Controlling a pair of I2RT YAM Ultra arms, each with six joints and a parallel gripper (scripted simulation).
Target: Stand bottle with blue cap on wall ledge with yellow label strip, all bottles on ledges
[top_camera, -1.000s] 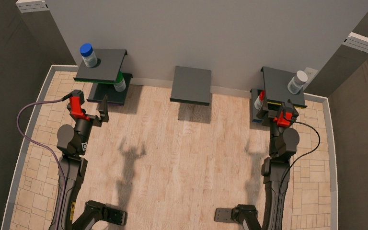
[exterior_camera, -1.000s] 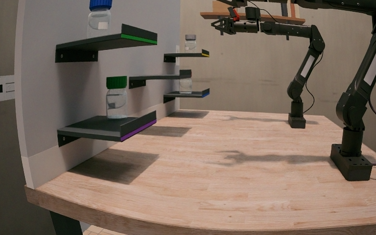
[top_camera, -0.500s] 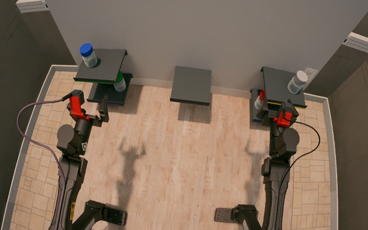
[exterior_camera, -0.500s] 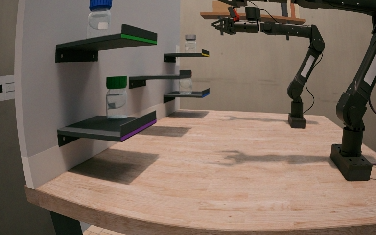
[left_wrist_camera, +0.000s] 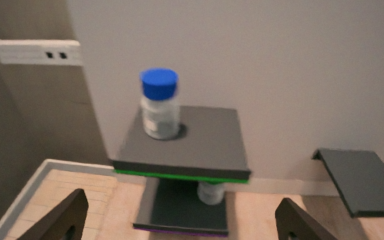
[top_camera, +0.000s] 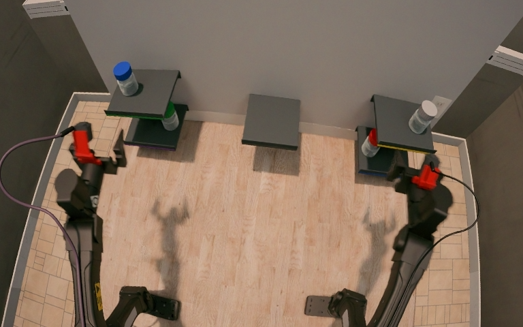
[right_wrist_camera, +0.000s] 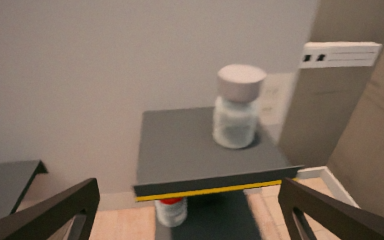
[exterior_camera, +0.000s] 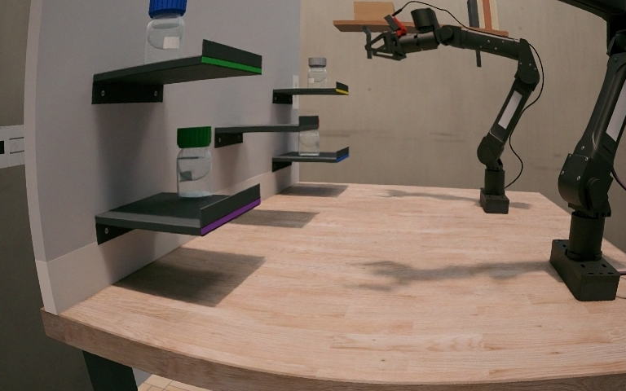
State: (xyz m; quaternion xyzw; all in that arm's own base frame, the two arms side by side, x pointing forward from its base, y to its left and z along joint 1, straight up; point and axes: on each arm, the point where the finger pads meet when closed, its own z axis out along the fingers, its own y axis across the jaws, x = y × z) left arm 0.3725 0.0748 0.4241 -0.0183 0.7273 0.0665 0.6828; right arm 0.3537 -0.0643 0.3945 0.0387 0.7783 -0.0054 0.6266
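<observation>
The blue-capped bottle is 240 mm ahead of my left hand, 110 mm below it and 30 mm to the left of it. The rest, counted from my left hand: grey-capped bottle (850 mm to the right, 130 mm ahead, 110 mm below); then green-capped bottle (300 mm below, 230 mm ahead, 80 mm to the right); then red-capped bottle (740 mm to the right, 300 mm below, 140 mm ahead).
</observation>
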